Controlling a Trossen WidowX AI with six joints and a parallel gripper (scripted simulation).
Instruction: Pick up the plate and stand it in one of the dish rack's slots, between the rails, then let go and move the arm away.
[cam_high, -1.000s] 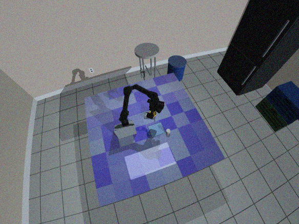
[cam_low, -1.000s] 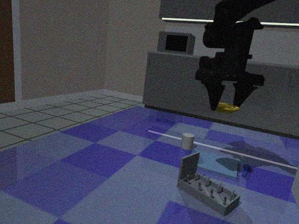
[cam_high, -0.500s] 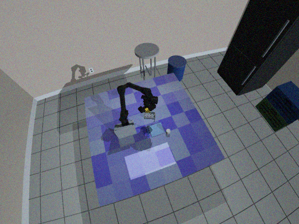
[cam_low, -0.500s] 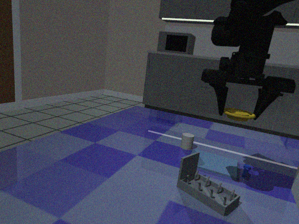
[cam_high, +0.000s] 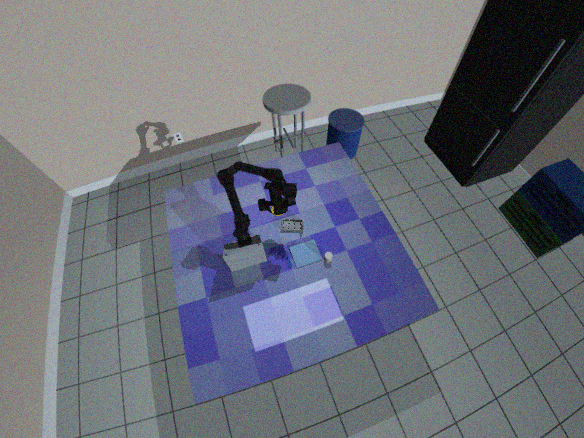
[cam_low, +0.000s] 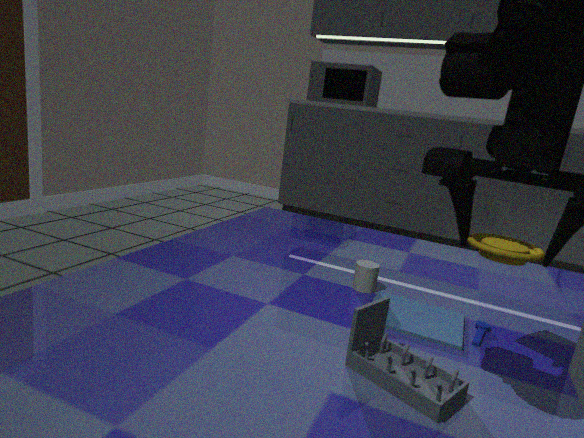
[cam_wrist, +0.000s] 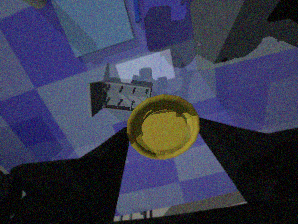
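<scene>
My gripper tip is 70 mm short of the grey dish rack, 10 mm to the left of it and 160 mm above it. Round my gripper tip: blue spoon: 10 mm behind, 220 mm to the right, 180 mm below; then yellow plate: 10 mm above.
</scene>
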